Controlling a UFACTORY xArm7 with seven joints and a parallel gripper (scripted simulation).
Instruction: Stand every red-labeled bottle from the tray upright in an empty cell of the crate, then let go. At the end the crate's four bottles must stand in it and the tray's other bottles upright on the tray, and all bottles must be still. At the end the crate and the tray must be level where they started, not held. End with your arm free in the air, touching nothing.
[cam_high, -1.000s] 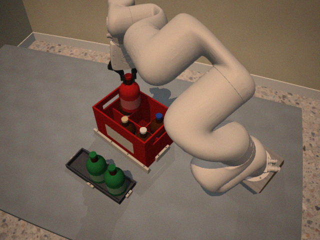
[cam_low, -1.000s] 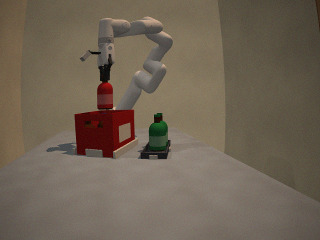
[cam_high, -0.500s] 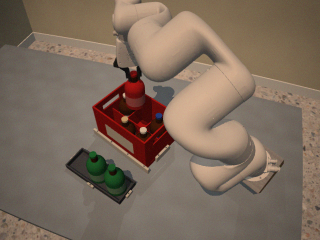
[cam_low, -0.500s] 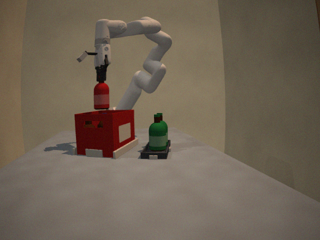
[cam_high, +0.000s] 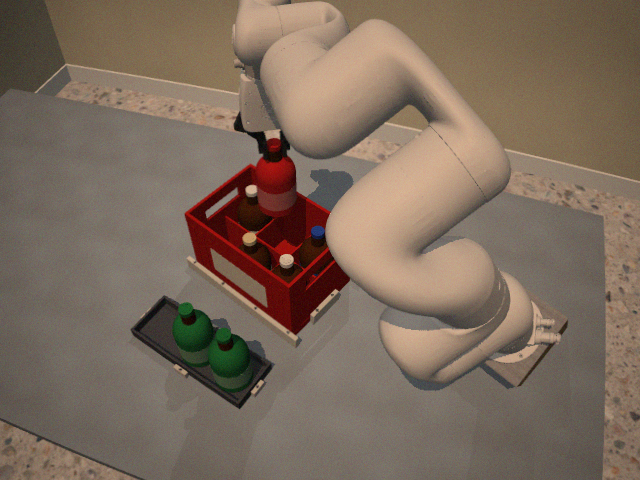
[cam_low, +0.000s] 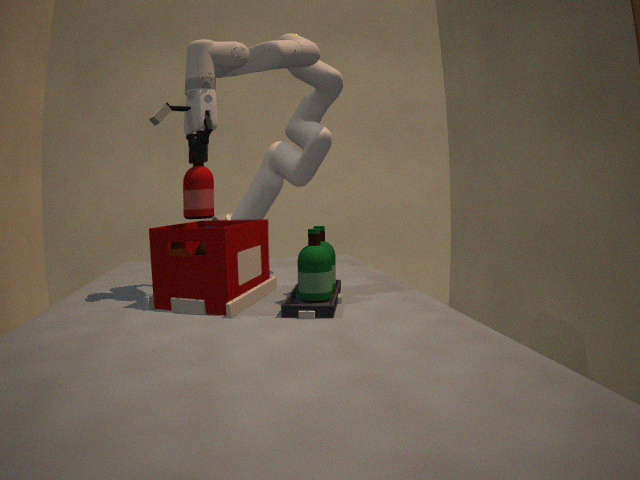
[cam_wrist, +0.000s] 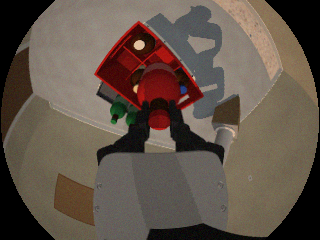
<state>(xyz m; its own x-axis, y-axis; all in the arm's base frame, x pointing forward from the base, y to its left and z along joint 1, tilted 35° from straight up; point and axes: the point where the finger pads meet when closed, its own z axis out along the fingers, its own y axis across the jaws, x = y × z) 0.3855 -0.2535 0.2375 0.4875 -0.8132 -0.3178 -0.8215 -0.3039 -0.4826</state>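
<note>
Right now my hand is 7 cm above the red-labeled bottle. The rest, counted from my hand: tray (7 cm ahead, 26 cm to the left, 32 cm below); crate (1 cm ahead, 3 cm to the left, 25 cm below).
</note>
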